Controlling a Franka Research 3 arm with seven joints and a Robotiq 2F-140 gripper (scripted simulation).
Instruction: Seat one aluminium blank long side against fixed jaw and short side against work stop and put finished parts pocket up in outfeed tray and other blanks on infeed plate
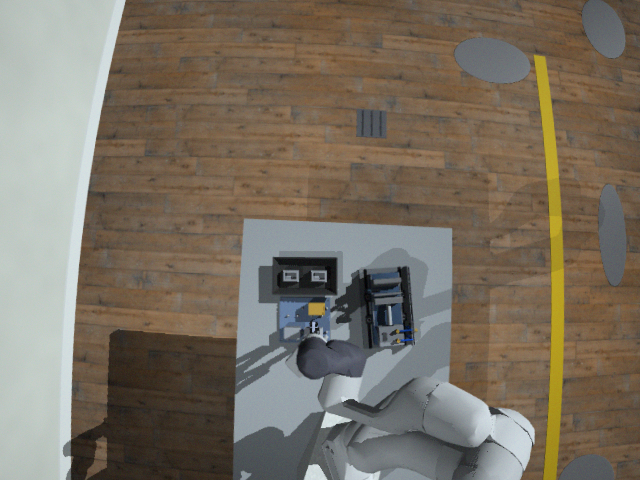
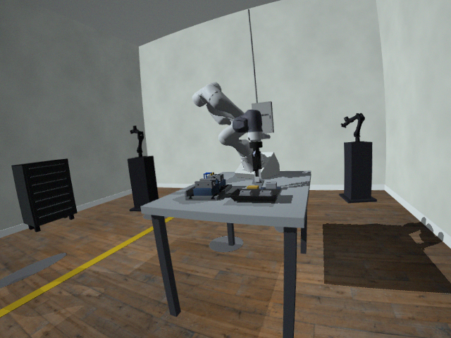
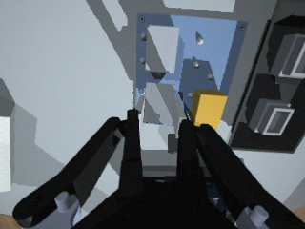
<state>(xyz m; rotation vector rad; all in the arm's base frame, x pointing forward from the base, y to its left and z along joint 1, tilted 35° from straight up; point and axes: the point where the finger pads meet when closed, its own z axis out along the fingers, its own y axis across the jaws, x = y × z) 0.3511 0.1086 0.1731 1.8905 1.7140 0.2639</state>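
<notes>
My hand is 8 cm short of the brass blank, 3 cm to the left of it and 6 cm above it. Also, from my hand: vise 4 cm ahead, 28 cm to the right, 5 cm below.
</notes>
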